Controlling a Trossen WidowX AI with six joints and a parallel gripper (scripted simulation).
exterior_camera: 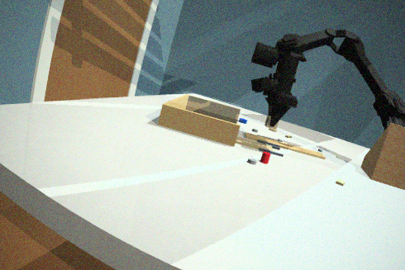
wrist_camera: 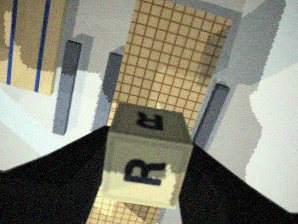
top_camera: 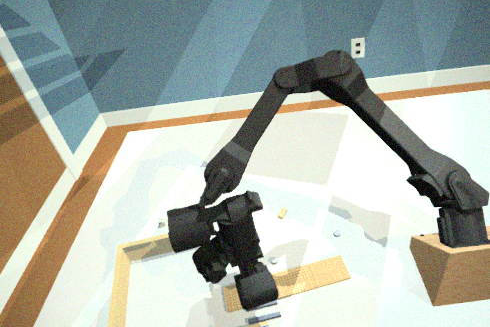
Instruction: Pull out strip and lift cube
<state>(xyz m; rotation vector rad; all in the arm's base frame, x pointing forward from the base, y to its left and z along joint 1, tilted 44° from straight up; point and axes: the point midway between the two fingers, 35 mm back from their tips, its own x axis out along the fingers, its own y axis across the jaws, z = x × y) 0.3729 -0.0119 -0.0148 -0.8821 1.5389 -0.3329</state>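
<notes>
Right now the gridded strip is 6 cm behind my gripper tip, 2 cm to the right of it and 5 cm below it. The rest, counted from my gripper tip: red cylinder 3 cm behind, 22 cm to the left, 4 cm below; tan chip 1 cm ahead, 24 cm to the right, 5 cm below; labelled cube 1 cm above.
</notes>
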